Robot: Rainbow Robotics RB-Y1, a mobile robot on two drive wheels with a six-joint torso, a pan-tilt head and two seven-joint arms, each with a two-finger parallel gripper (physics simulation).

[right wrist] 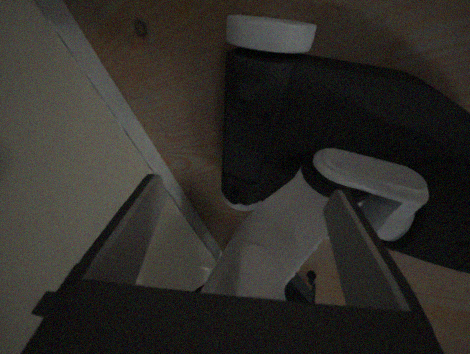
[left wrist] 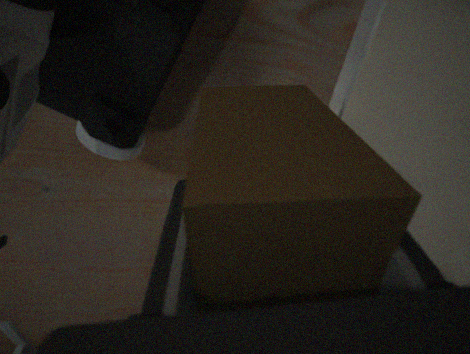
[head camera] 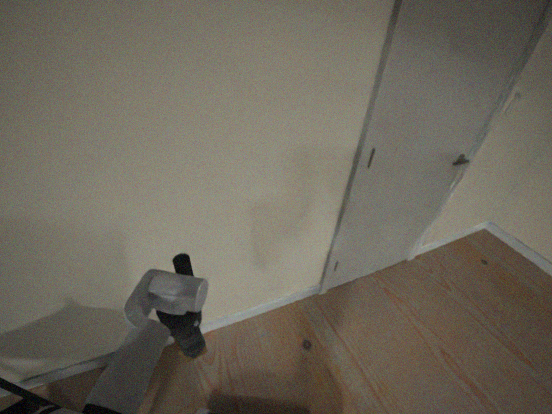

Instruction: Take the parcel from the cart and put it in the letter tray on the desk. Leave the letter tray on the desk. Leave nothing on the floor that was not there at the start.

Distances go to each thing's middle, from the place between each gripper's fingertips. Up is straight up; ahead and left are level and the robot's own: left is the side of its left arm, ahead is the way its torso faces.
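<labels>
The brown parcel (left wrist: 284, 203) is right at my left hand.
Measured from my right hand, the brown parcel is 22 cm ahead, 43 cm to the left and 23 cm above.
</labels>
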